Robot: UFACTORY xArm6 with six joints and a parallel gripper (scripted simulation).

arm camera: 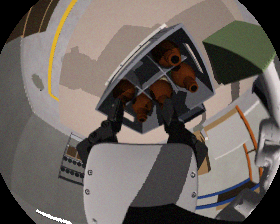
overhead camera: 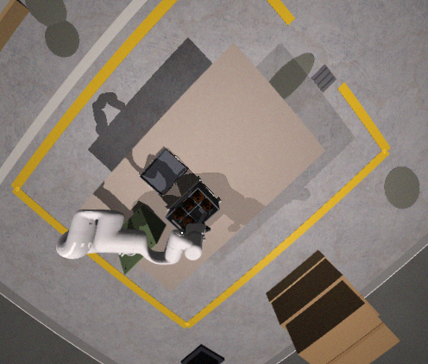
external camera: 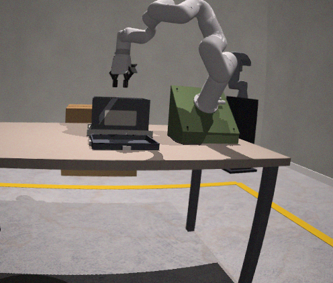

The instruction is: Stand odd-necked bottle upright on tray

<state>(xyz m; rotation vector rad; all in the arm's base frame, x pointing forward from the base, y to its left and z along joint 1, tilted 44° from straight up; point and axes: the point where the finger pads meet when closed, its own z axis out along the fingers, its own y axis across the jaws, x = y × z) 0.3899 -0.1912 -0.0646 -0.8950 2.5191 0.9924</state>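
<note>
Right now the dark crate is 16 cm below my hand, 4 cm to the left of it and 1 cm ahead of it. From my hand the other things lie so: glass bottle: 16 cm below, 8 cm behind, 1 cm to the left; then flat dark tray: 34 cm to the left, 23 cm below, 4 cm ahead.
</note>
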